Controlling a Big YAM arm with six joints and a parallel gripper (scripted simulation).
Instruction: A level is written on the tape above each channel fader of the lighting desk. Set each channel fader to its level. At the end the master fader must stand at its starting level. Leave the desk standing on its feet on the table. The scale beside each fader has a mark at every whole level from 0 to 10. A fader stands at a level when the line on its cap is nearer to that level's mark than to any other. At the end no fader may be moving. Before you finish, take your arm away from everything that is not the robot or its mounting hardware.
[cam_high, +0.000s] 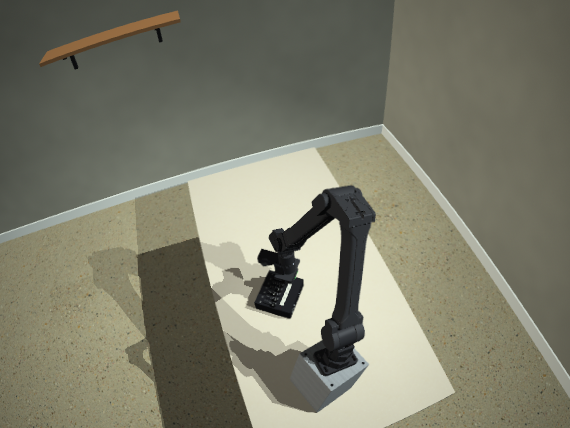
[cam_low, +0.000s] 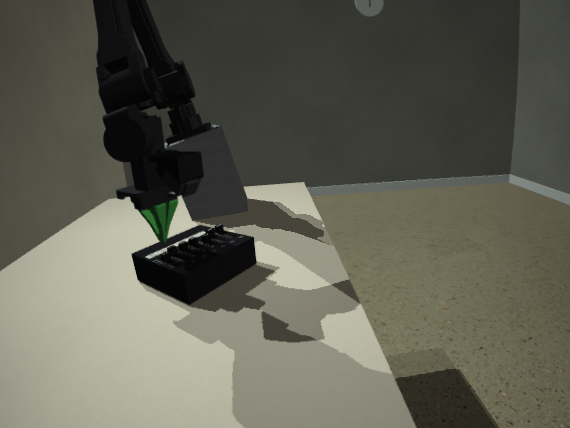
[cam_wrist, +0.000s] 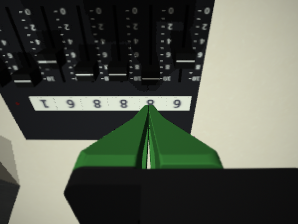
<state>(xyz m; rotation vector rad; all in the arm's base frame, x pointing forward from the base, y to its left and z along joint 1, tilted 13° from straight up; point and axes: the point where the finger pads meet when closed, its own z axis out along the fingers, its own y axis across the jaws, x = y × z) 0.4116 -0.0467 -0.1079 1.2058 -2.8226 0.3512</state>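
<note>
My hand is 2 cm to the right of the channel 2 fader, 2 cm short of it and 2 cm above it. Round my hand: master fader cap: 9 cm to the left, 6 cm behind, 2 cm below; then channel 1 fader cap: 4 cm ahead, 2 cm below, 1 cm to the left.
</note>
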